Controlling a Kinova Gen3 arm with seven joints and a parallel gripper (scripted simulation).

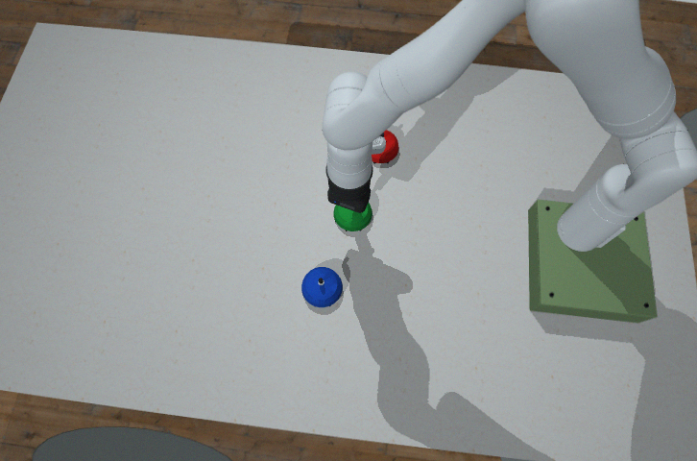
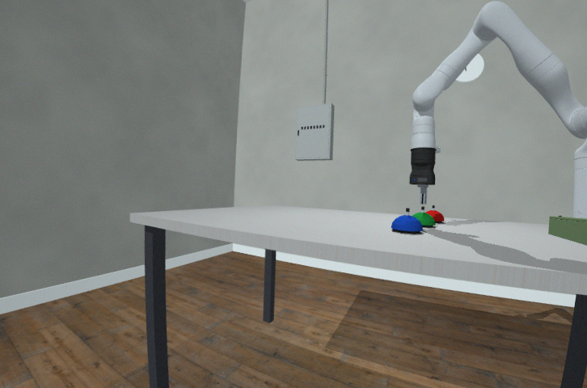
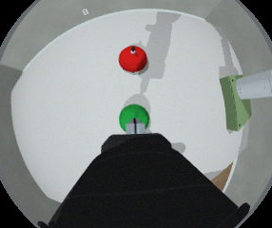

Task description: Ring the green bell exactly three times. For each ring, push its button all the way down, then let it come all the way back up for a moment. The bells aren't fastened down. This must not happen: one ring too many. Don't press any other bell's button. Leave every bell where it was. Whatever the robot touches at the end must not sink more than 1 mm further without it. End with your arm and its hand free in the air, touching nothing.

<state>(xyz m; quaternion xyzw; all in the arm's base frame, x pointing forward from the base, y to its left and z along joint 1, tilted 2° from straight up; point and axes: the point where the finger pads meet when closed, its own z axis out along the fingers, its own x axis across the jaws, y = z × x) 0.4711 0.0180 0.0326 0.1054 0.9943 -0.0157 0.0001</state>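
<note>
Right now my hand is 5 cm above the green bell. Round my hand: red bell: 4 cm behind, 17 cm to the right, 5 cm below; then blue bell: 4 cm ahead, 17 cm to the left, 5 cm below.
</note>
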